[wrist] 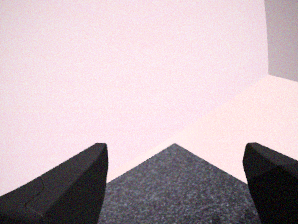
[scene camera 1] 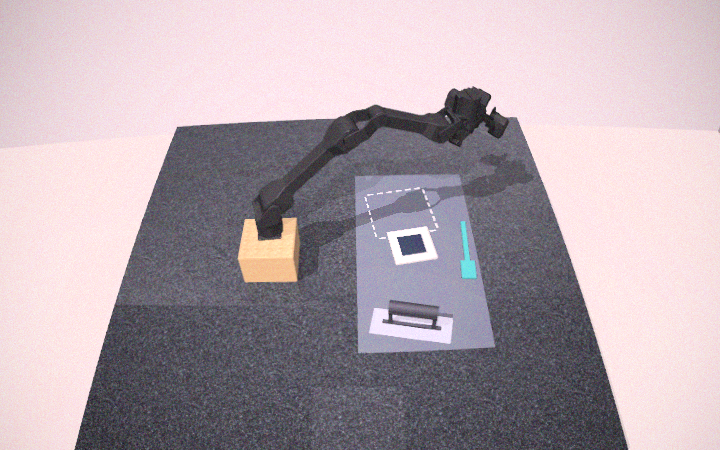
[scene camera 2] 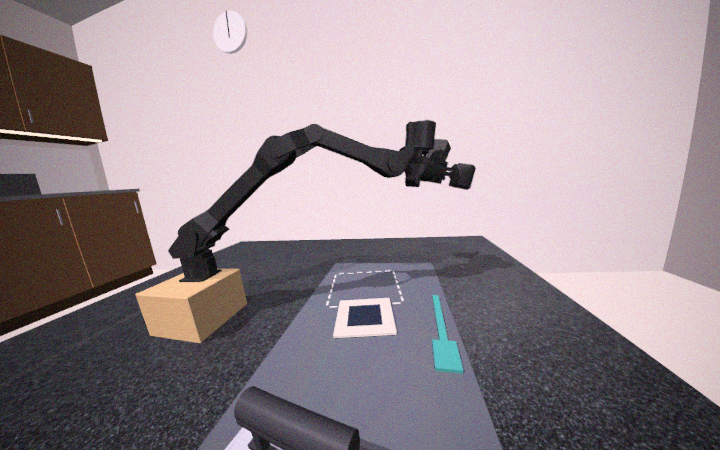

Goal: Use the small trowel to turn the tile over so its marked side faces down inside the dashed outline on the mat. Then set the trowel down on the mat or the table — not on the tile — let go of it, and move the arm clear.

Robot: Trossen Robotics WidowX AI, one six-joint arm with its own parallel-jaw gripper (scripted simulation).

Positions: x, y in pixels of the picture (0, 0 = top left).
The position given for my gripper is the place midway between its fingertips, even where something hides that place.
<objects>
my gripper: wrist 178, 154; scene camera 1 486, 103; scene camera 2 448, 175
tile: scene camera 1; scene camera 2; not seen in the wrist view (out of frame)
same spot on grey mat: [scene camera 1: 438, 282] = [scene camera 2: 391, 372]
same spot on tile: [scene camera 1: 413, 245] = [scene camera 2: 366, 315]
</objects>
